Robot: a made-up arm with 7 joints. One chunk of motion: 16 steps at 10 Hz.
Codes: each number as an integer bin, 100 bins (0 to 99) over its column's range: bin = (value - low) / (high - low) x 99, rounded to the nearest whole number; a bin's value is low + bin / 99 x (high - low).
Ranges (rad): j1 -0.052..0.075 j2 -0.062..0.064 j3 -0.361..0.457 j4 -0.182..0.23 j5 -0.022..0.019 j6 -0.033..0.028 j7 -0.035..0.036
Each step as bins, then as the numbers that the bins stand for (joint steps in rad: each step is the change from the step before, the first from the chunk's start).
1 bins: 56 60 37 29 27 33 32
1 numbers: 0.01984 0.01436 -0.05528 -0.06131 -0.01082 -0.01267 -0.01205
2 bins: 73 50 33 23 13 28 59
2 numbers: 0.04165 0.00164 -0.08833 -0.08628 -0.01662 -0.01575 0.00731
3 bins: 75 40 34 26 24 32 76
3 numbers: 0.04421 -0.01109 -0.08007 -0.07380 -0.01206 -0.01328 0.01951
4 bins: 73 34 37 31 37 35 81
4 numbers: 0.04165 -0.01873 -0.05528 -0.05299 -0.00668 -0.01143 0.02309
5 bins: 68 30 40 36 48 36 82
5 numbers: 0.03523 -0.02382 -0.03049 -0.03218 -0.00212 -0.01082 0.02381
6 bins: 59 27 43 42 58 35 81
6 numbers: 0.02369 -0.02764 -0.00571 -0.00721 0.00202 -0.01143 0.02309
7 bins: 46 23 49 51 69 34 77
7 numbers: 0.00701 -0.03273 0.04387 0.03024 0.00658 -0.01205 0.02022
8 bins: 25 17 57 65 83 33 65
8 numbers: -0.01993 -0.04036 0.10997 0.08851 0.01237 -0.01267 0.01162
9 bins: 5 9 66 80 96 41 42
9 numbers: -0.04559 -0.05055 0.18433 0.15093 0.01776 -0.00774 -0.00488
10 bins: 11 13 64 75 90 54 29
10 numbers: -0.03789 -0.04545 0.16781 0.13012 0.01527 0.00027 -0.01420
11 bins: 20 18 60 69 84 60 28
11 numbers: -0.02634 -0.03909 0.13476 0.10515 0.01279 0.00397 -0.01492
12 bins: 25 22 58 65 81 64 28
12 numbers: -0.01993 -0.03400 0.11823 0.08851 0.01155 0.00643 -0.01492
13 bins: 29 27 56 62 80 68 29
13 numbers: -0.01480 -0.02764 0.10171 0.07602 0.01113 0.00890 -0.01420
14 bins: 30 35 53 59 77 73 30
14 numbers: -0.01352 -0.01745 0.07692 0.06354 0.00989 0.01198 -0.01348
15 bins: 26 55 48 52 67 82 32
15 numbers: -0.01865 0.00800 0.03561 0.03440 0.00575 0.01753 -0.01205
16 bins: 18 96 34 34 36 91 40
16 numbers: -0.02891 0.06018 -0.08007 -0.04051 -0.00709 0.02307 -0.00631
